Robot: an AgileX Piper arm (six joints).
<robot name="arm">
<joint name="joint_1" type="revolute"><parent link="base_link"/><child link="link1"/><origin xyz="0 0 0.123" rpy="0 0 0"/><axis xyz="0 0 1"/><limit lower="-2.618" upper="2.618"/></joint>
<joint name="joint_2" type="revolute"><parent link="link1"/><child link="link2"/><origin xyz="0 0 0" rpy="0 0 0"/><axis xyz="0 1 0"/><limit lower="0" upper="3.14"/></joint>
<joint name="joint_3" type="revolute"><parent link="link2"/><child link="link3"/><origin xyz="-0.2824 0 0.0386" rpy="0 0 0"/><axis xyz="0 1 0"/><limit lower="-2.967" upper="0"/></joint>
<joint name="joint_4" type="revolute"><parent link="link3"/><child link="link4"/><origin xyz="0.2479 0 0.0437" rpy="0 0 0"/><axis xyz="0.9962 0 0.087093"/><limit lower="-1.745" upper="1.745"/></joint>
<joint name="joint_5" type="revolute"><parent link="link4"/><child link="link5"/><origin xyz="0 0 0" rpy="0 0 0"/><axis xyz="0 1 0"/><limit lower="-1.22" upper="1.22"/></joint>
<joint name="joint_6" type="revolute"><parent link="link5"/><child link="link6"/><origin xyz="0.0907 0 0.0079" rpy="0 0 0"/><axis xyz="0.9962 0 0.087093"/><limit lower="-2.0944" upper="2.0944"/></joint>
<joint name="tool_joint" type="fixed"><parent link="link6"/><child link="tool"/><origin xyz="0 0 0" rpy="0 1.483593 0"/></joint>
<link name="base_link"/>
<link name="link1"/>
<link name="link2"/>
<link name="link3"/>
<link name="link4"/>
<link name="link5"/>
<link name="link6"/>
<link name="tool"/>
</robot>
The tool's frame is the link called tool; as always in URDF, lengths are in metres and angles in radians.
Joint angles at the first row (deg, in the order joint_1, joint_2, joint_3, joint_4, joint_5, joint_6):
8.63 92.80 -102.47 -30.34 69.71 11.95
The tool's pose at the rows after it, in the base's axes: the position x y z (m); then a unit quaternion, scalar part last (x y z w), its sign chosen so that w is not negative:
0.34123, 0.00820, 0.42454, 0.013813, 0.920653, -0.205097, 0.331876
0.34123, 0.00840, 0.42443, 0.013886, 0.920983, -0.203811, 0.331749
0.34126, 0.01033, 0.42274, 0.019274, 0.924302, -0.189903, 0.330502
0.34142, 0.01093, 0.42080, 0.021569, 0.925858, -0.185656, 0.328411
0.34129, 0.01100, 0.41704, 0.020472, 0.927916, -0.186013, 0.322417
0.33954, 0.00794, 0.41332, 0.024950, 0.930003, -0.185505, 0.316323
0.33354, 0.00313, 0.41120, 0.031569, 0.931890, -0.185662, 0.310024
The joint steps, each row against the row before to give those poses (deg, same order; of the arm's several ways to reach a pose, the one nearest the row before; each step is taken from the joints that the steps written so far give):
0.00 0.00 0.00 0.04 0.00 0.00
0.00 0.00 0.00 0.15 0.00 0.00
0.00 0.00 0.13 1.46 0.00 0.61
0.00 0.00 0.34 0.43 -0.06 0.36
0.00 -0.07 0.82 0.06 0.00 0.05
-0.53 -0.44 1.26 0.27 -0.14 0.23
-0.74 -1.25 1.82 0.27 0.07 0.18

